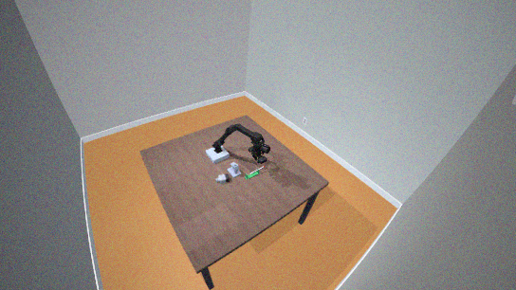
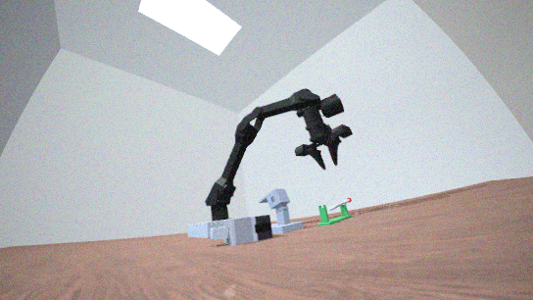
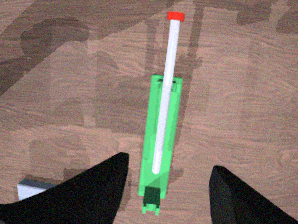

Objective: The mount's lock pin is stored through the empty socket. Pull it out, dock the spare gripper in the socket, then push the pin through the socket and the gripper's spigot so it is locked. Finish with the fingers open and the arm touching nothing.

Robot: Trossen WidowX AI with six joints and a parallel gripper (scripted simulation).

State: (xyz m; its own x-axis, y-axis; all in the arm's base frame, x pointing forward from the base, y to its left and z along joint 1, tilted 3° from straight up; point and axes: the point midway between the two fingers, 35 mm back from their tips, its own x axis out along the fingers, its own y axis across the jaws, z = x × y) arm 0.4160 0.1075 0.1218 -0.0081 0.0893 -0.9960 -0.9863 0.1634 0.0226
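My gripper tip is 130 mm above the cradle, 40 mm to the left of it and 10 mm past it. Also, from my gripper tip: spare gripper (270 mm to the right, 130 mm below, 120 mm behind); grey mount (130 mm to the right, 130 mm behind, 100 mm below).
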